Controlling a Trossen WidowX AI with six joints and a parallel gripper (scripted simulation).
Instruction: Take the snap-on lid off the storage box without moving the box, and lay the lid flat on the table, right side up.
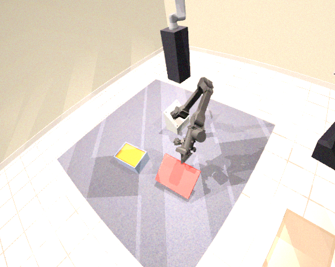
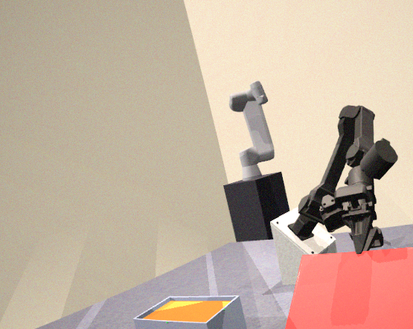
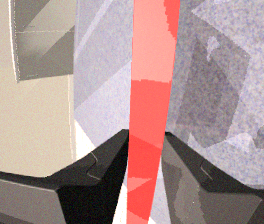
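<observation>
The red lid is 6 cm ahead of my gripper tip, 5 cm below it and 1 cm to the left of it. The rest, counted from my gripper tip: grey storage box (34 cm to the right, 16 cm ahead, 11 cm below).
</observation>
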